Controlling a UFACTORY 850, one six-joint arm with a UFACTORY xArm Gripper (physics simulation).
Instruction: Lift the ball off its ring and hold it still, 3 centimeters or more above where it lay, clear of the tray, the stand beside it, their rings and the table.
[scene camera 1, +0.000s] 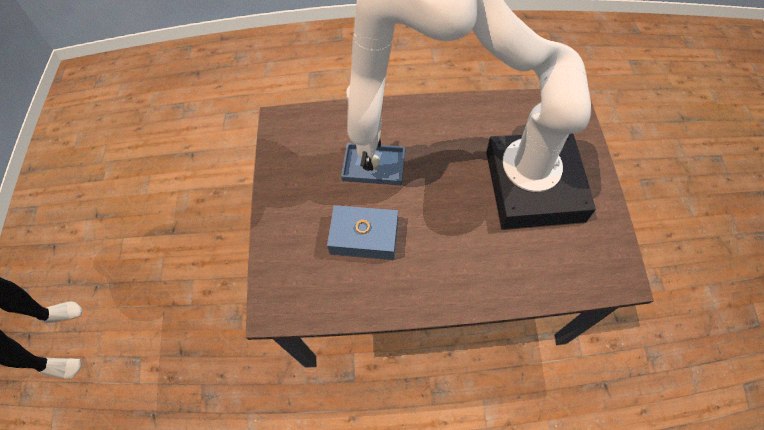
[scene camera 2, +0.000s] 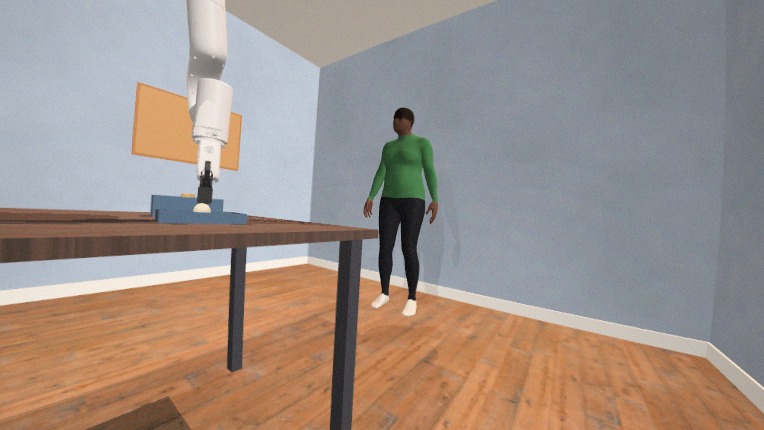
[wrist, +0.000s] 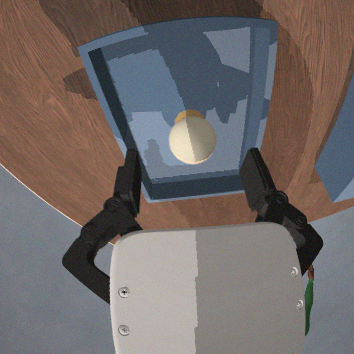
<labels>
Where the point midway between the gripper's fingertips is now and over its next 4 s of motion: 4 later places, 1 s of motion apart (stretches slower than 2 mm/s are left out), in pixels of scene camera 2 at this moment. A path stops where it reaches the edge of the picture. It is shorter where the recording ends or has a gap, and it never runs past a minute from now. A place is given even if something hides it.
The gripper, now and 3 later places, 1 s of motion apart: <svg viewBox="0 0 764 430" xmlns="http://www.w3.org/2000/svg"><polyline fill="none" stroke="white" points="203,203 203,213 205,208 206,183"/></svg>
</labels>
